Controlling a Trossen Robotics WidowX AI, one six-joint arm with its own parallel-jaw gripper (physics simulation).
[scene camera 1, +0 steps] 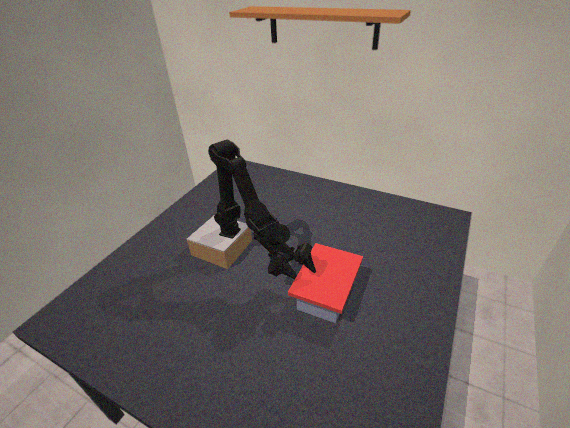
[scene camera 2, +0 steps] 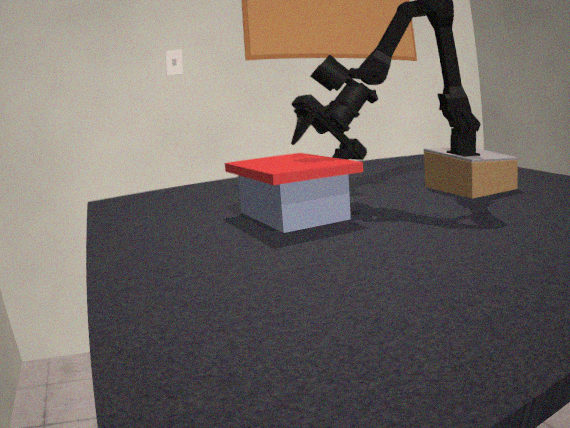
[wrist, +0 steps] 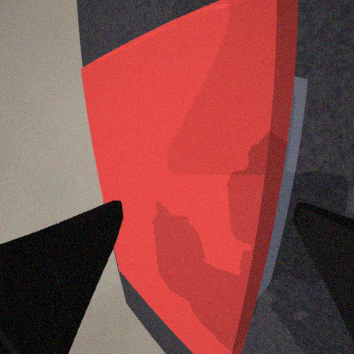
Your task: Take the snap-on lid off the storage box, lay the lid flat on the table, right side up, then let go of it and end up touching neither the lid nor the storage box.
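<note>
The red lid (scene camera 1: 330, 280) (scene camera 2: 260, 167) (wrist: 145, 115) lies flat on the blue-grey storage box (scene camera 1: 317, 310) (scene camera 2: 315, 205) (wrist: 298, 115), its rim overhanging the walls. My gripper (scene camera 1: 305, 274) (scene camera 2: 315, 150) (wrist: 208, 210) is open and empty, tilted down at the lid's edge on the arm's side. One finger is above the lid's top. The other is outside that edge; its tip is hidden behind the lid in scene camera 2's view. In the wrist view the lid's edge runs between the fingertips. Whether the lower finger touches anything I cannot tell.
The arm stands on a wooden block with a pale top (scene camera 1: 207, 252) (scene camera 2: 447, 172), on the same dark table (scene camera 1: 400, 345) (scene camera 2: 300, 325). A wooden shelf (scene camera 1: 320, 14) is on the wall. An orange-brown panel (scene camera 2: 320, 30) hangs behind the arm.
</note>
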